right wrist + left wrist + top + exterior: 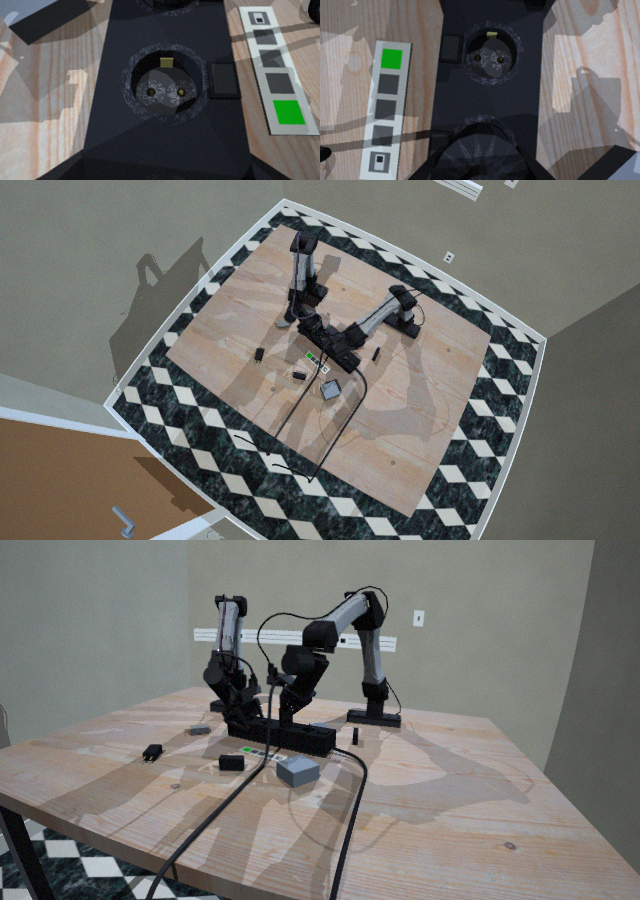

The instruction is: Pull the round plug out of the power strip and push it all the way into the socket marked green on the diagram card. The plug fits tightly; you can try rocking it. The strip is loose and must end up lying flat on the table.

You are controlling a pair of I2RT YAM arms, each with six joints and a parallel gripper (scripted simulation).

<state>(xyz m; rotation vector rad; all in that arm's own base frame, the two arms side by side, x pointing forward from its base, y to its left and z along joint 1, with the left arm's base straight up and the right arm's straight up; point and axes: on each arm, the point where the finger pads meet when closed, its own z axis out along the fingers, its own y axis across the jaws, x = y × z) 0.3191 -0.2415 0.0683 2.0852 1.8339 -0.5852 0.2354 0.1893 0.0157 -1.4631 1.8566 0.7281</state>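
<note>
My left gripper is now 9 cm above the diagram card, 8 cm short of it and 5 cm to the left of it. Round my left hand: grey plug: 30 cm to the right, 8 cm below, 2 cm behind; then thin black block: 20 cm to the left, 7 cm below, 7 cm behind; then round plug: 1 cm below.
</note>
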